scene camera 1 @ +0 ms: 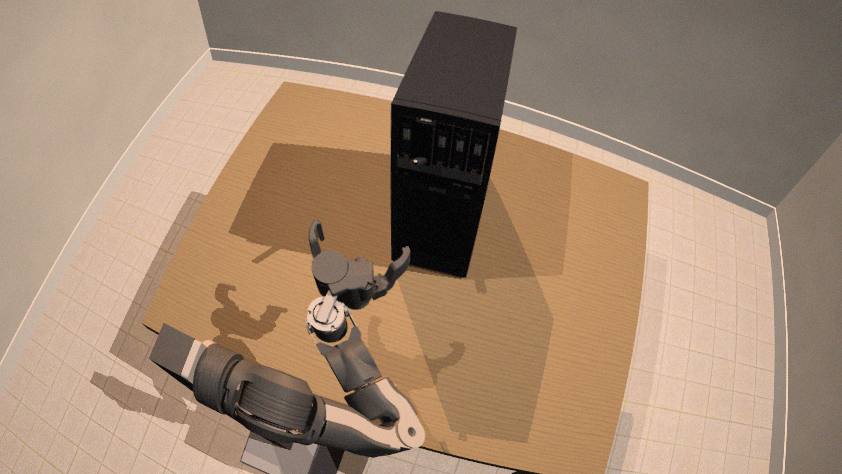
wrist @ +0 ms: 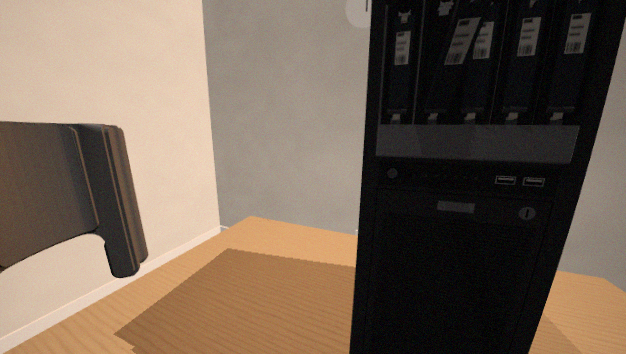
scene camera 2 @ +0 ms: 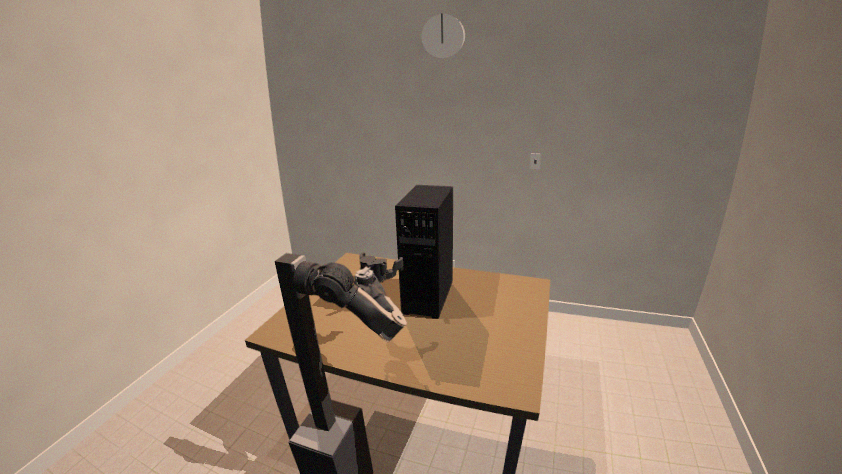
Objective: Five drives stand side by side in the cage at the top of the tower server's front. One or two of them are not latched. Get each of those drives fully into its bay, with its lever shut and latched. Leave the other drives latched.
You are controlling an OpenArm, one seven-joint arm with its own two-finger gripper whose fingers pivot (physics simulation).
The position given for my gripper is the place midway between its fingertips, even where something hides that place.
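Observation:
You can see my gripper [scene camera 1: 362, 239], [scene camera 2: 383, 260]. There's a black tower server [scene camera 1: 459, 74], [scene camera 2: 425, 282], [wrist: 447, 249] as well. And I can see an arm post [scene camera 2: 299, 314], [scene camera 1: 172, 347] too.

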